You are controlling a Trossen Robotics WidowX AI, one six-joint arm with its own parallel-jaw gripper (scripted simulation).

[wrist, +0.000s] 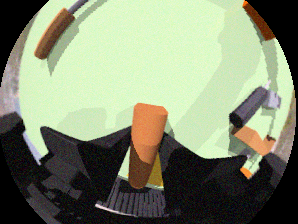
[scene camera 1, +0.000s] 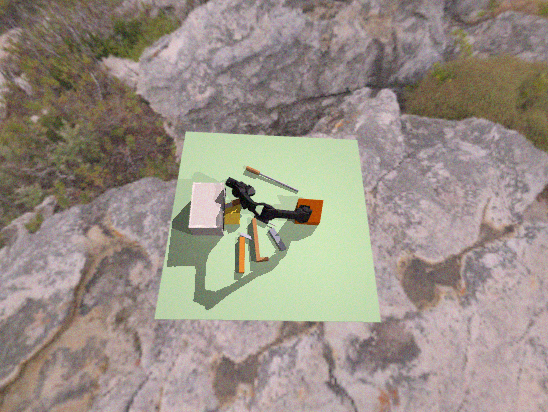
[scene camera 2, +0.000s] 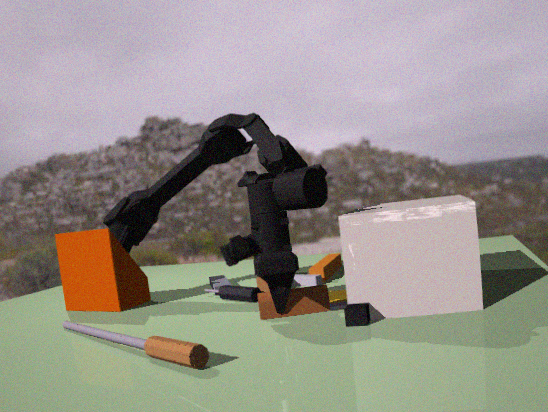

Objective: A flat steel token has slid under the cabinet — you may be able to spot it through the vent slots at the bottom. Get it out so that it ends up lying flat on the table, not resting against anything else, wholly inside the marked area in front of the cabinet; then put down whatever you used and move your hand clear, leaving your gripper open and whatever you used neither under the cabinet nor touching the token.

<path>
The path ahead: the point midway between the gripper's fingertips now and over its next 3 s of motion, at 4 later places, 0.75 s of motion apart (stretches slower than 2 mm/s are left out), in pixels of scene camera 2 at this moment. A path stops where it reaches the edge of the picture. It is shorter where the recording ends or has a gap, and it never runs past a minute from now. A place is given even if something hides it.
My gripper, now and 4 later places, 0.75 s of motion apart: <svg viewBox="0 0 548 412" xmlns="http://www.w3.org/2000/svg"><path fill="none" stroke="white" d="M279 310L263 312L244 315L220 318L191 322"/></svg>
</path>
